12 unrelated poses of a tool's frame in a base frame.
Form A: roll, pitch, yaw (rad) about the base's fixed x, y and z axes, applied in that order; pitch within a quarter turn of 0, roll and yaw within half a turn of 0; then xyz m.
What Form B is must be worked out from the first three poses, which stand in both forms.
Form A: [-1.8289 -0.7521 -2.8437 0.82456 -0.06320 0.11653]
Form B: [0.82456 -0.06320 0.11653 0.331 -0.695 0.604 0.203]
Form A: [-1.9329 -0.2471 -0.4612 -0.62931 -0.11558 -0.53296]
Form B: [-0.62931 -0.11558 -0.53296 -0.811 0.118 -0.228 0.526]
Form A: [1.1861 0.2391 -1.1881 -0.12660 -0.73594 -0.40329]
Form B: [-0.12660 -0.73594 -0.40329 0.515 -0.229 -0.516 0.645]
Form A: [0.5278 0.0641 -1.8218 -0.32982 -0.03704 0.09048]
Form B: [-0.32982 -0.03704 0.09048 0.184 -0.187 -0.767 0.585]
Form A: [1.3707 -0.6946 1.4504 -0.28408 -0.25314 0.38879]
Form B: [-0.28408 -0.25314 0.38879 0.620 0.198 0.644 0.402]
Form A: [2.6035 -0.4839 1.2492 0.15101 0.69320 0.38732]
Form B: [0.15101 0.69320 0.38732 0.796 0.496 0.338 0.074]
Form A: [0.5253 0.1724 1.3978 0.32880 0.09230 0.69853]
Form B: [0.32880 0.09230 0.69853 0.145 0.230 0.602 0.751]
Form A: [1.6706 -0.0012 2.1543 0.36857 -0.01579 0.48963]
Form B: [0.36857 -0.01579 0.48963 0.352 0.653 0.591 0.318]
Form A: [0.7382 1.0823 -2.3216 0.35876 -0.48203 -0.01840]
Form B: [0.35876 -0.48203 -0.01840 0.564 -0.092 -0.807 0.148]
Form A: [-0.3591 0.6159 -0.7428 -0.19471 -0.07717 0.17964]
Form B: [-0.19471 -0.07717 0.17964 -0.050 0.340 -0.290 0.893]
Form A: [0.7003 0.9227 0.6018 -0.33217 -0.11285 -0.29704]
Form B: [-0.33217 -0.11285 -0.29704 0.169 0.490 0.103 0.849]
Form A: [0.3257 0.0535 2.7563 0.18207 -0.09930 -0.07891]
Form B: [0.18207 -0.09930 -0.07891 0.005 0.164 0.967 0.193]
